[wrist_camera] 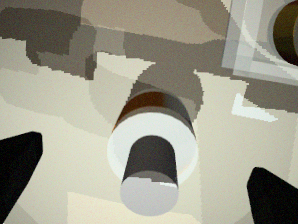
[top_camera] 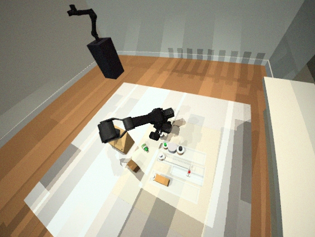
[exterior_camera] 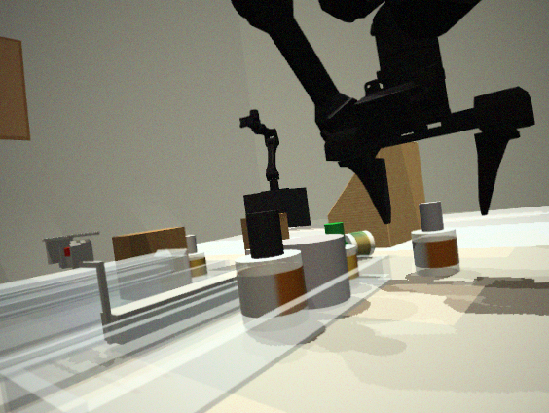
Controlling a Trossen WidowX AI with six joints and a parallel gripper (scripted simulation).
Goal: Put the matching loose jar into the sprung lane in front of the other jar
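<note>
My gripper tip is now 110 mm short of the grey cylinder, 70 mm to the left of it and 20 mm above it. Round my gripper tip: pusher plate 170 mm ahead, 180 mm to the right; then clear sprung lane 220 mm ahead, 170 mm to the right, 30 mm below; then brown block 120 mm ahead, 280 mm to the right, 10 mm below.
</note>
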